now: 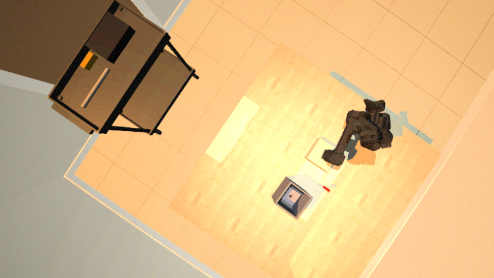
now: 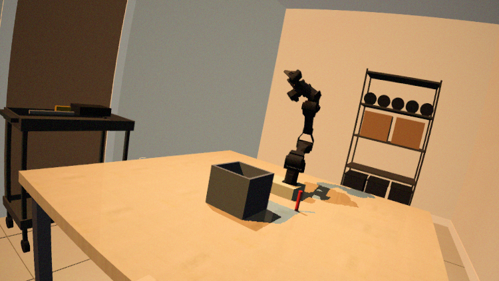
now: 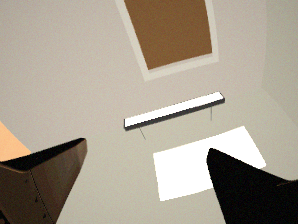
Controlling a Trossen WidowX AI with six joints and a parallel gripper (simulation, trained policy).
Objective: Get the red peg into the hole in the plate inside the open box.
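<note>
My gripper tip is now 350 mm short of the red peg, 250 mm to the right of it and 490 mm above it. The rest, counted from my gripper tip: grey plate 490 mm ahead, 60 mm to the left, 480 mm below.
</note>
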